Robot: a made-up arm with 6 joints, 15 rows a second.
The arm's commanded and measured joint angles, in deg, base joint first. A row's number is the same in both.
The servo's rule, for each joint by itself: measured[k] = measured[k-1] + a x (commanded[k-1-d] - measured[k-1]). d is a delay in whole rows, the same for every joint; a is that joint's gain. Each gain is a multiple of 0.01, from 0.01 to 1. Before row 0 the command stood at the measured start. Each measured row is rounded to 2 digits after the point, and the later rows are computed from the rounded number. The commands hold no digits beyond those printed.
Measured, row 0:
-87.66 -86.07 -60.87 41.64 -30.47 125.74
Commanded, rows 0 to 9:
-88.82 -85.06 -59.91 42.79 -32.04 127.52
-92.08 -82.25 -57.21 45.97 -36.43 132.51
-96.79 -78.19 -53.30 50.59 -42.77 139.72
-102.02 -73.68 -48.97 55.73 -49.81 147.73
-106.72 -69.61 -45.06 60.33 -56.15 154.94
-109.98 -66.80 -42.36 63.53 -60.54 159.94
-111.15 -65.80 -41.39 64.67 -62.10 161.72
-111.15 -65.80 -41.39 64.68 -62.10 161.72
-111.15 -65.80 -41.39 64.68 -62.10 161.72
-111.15 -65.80 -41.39 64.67 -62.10 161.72
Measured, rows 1 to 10:
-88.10 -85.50 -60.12 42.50 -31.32 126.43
-89.61 -83.68 -57.85 45.10 -34.08 128.80
-92.34 -80.61 -54.30 49.22 -38.77 133.06
-96.02 -76.73 -50.14 54.10 -44.73 138.78
-100.09 -72.74 -46.18 58.77 -50.90 145.08
-103.85 -69.41 -43.20 62.34 -56.11 150.88
-106.62 -67.39 -41.79 64.09 -59.34 155.11
-108.34 -66.50 -41.48 64.53 -60.83 157.69
-109.41 -66.11 -41.41 64.64 -61.52 159.26
-110.07 -65.94 -41.39 64.66 -61.83 160.22
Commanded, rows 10 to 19:
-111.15 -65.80 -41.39 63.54 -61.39 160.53
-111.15 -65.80 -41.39 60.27 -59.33 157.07
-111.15 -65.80 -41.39 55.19 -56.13 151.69
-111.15 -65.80 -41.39 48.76 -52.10 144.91
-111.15 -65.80 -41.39 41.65 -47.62 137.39
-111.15 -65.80 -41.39 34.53 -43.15 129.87
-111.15 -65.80 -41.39 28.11 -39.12 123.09
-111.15 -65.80 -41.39 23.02 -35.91 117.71
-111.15 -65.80 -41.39 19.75 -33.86 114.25
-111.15 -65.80 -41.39 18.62 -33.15 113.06
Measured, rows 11 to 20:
-110.48 -65.86 -41.39 63.82 -61.59 160.34
-110.73 -65.83 -41.39 61.16 -60.37 159.06
-110.89 -65.81 -41.39 56.68 -58.08 156.19
-110.99 -65.80 -41.39 50.74 -54.85 151.79
-111.05 -65.80 -41.39 43.92 -50.95 146.17
-111.09 -65.80 -41.39 36.88 -46.74 139.81
-111.11 -65.80 -41.39 30.30 -42.63 133.29
-111.13 -65.80 -41.39 24.84 -39.00 127.21
-111.14 -65.80 -41.39 21.02 -36.22 122.16
-111.14 -65.80 -41.39 19.22 -34.56 118.61

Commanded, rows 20 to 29:
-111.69 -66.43 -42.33 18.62 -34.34 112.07
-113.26 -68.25 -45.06 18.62 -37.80 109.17
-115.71 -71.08 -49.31 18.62 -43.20 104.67
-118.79 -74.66 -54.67 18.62 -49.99 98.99
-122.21 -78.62 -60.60 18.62 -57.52 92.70
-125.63 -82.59 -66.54 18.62 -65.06 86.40
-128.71 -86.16 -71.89 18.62 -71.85 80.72
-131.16 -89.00 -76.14 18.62 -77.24 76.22
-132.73 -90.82 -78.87 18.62 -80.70 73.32
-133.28 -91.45 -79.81 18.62 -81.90 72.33
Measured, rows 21 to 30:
-111.35 -66.15 -42.12 18.77 -34.44 116.06
-112.08 -67.33 -44.41 18.66 -36.25 113.37
-113.46 -69.43 -48.23 18.63 -40.00 109.98
-115.49 -72.36 -53.25 18.62 -45.39 105.69
-118.04 -75.87 -58.98 18.62 -51.94 100.62
-120.92 -79.63 -64.88 18.62 -59.02 95.07
-123.88 -83.29 -70.35 18.62 -65.95 89.47
-126.65 -86.49 -74.87 18.62 -72.05 84.30
-128.96 -88.91 -77.99 18.62 -76.72 80.02
-130.60 -90.33 -79.41 18.62 -79.52 77.02

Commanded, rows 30 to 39:
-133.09 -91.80 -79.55 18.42 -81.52 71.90
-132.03 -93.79 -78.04 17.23 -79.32 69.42
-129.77 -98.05 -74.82 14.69 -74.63 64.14
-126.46 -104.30 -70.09 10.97 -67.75 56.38
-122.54 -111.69 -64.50 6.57 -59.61 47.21
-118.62 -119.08 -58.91 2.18 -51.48 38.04
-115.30 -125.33 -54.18 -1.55 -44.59 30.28
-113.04 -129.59 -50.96 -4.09 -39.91 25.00
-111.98 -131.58 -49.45 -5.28 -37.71 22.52
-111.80 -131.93 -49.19 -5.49 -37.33 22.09
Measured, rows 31 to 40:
-131.55 -91.15 -79.52 18.47 -80.60 75.02
-131.73 -92.63 -78.37 17.54 -79.91 72.84
-130.99 -95.67 -75.60 15.40 -77.06 69.45
-129.27 -100.50 -71.30 12.08 -72.03 64.35
-126.71 -106.77 -66.00 7.95 -65.32 57.67
-123.64 -113.66 -60.47 3.62 -57.85 50.01
-120.47 -120.20 -55.56 -0.26 -50.69 42.32
-117.65 -125.46 -51.97 -3.13 -44.87 35.57
-115.50 -128.89 -50.00 -4.74 -41.00 30.48
-114.09 -130.59 -49.37 -5.30 -39.02 27.21

